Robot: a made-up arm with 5 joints. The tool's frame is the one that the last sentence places.
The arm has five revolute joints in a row. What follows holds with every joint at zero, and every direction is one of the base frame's.
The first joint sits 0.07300 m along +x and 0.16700 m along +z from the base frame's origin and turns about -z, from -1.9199 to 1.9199 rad.
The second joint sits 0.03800 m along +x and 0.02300 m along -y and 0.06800 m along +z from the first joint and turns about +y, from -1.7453 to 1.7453 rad.
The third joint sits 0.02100 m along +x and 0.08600 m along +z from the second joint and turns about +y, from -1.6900 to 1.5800 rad.
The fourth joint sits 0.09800 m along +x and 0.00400 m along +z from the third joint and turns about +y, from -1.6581 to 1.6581 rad.
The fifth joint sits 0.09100 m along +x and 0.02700 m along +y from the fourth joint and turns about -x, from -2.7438 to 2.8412 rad.
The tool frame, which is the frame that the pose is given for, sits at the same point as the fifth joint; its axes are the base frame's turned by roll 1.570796, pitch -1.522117 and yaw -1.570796 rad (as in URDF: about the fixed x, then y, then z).
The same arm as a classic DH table. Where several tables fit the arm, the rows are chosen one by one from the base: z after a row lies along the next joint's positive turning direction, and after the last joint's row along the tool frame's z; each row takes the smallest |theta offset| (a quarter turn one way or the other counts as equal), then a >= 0, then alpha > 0; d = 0 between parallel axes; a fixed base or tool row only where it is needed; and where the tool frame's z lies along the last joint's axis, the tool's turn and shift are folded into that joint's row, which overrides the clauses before.
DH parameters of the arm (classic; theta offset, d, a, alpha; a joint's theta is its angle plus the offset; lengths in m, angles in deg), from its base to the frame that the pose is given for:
base (fixed): 0 0 0.073 180
joint 1: 0 -0.235 0.038 90
joint 2: -76.28 0 0.0885 0
joint 3: 73.94 0 0.0981 0
joint 4: -87.66 0.004 0 90
joint 5: -2.79 -0.091 0 0
Joint limits (deg, base to tool): -110..110 -100..100 -96.83..90.53 -95..95 -157.21..162.79

